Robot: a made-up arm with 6 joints. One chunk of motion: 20 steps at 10 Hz.
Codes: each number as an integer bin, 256 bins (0 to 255) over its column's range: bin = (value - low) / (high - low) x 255, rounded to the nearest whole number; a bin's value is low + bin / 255 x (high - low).
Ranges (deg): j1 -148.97..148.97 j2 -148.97..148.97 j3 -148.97..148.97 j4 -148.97..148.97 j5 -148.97..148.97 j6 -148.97..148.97
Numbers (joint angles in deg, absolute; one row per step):
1: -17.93 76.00 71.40 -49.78 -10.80 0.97
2: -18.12 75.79 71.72 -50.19 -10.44 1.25
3: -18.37 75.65 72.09 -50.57 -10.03 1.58
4: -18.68 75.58 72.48 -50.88 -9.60 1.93
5: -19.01 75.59 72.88 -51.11 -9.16 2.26
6: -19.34 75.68 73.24 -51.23 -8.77 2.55
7: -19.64 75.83 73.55 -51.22 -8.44 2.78
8: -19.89 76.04 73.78 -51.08 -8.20 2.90
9: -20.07 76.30 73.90 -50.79 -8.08 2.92
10: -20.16 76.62 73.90 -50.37 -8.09 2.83
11: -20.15 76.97 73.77 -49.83 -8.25 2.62
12: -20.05 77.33 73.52 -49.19 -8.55 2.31
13: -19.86 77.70 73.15 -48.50 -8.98 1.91
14: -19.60 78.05 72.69 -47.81 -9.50 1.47
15: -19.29 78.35 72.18 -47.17 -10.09 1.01
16: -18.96 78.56 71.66 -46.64 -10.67 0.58
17: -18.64 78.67 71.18 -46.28 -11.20 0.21
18: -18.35 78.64 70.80 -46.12 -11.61 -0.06
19: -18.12 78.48 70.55 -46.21 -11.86 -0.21
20: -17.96 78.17 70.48 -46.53 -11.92 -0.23
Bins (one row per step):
1: 112 193 189 85 118 128
2: 112 192 189 85 119 129
3: 112 192 189 84 119 129
4: 112 192 190 84 119 129
5: 111 192 190 84 120 129
6: 111 192 190 84 120 130
7: 111 192 190 84 120 130
8: 110 193 191 84 120 130
9: 110 193 191 84 121 130
10: 110 193 191 84 121 130
11: 110 193 191 85 120 130
12: 110 194 190 85 120 129
13: 111 194 190 86 120 129
14: 111 194 190 87 119 129
15: 111 195 189 87 119 128
16: 111 195 189 88 118 128
17: 112 195 188 88 118 128
18: 112 195 188 88 118 127
19: 112 195 188 88 117 127
20: 112 194 188 88 117 127

